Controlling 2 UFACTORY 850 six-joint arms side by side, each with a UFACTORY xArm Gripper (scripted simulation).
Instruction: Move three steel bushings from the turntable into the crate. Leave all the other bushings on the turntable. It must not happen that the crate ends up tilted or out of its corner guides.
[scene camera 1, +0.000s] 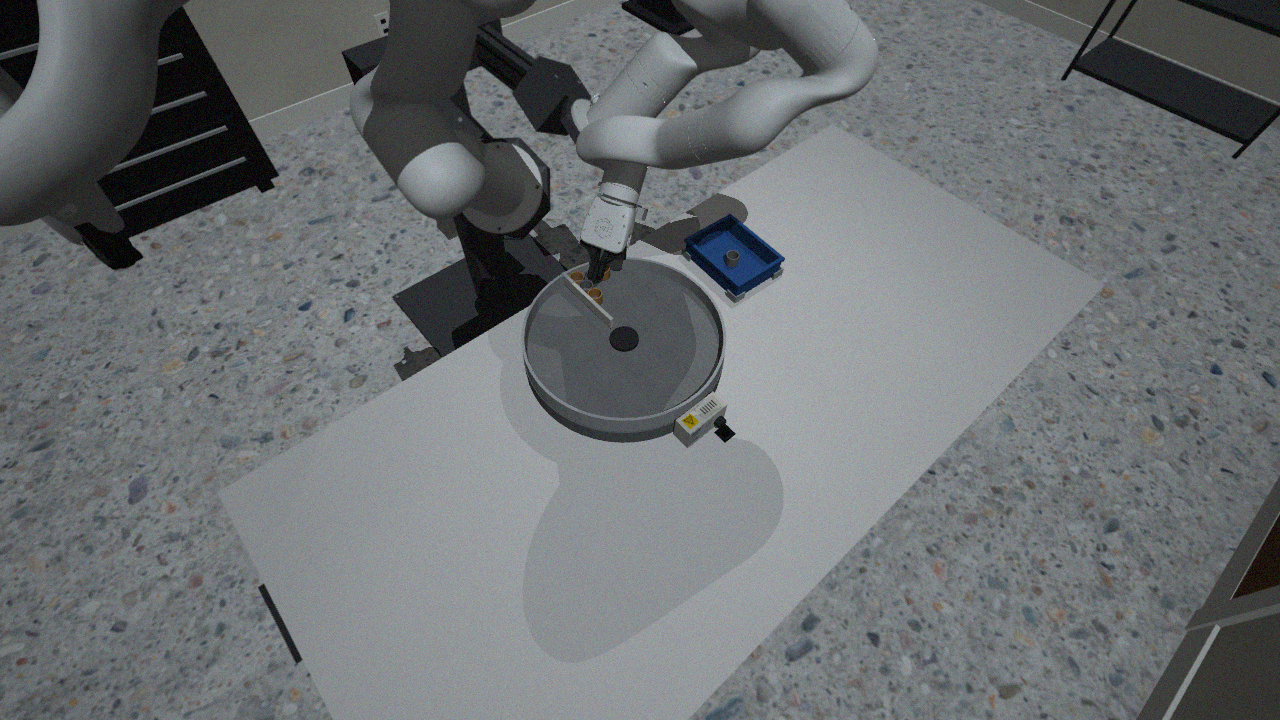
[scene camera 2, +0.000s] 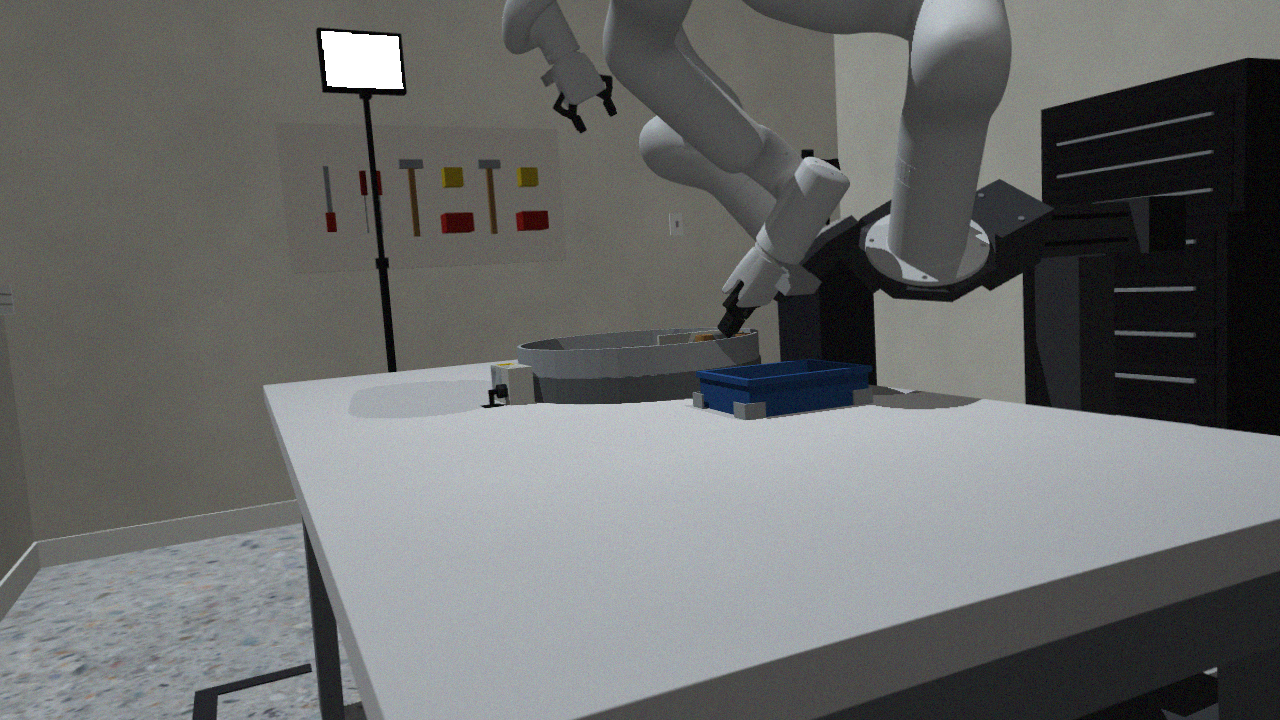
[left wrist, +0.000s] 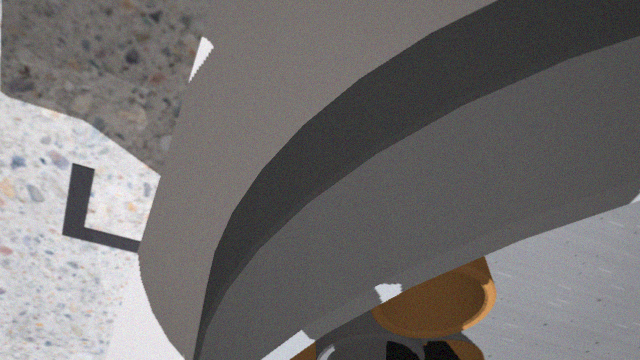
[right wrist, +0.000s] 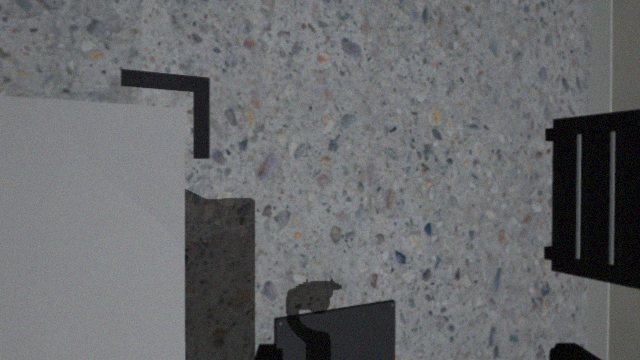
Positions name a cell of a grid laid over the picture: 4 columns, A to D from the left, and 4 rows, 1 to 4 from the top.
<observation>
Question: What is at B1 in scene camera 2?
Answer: My right gripper.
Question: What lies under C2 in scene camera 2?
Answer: My left gripper.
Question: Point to a bronze bushing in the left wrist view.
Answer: At C4
</observation>
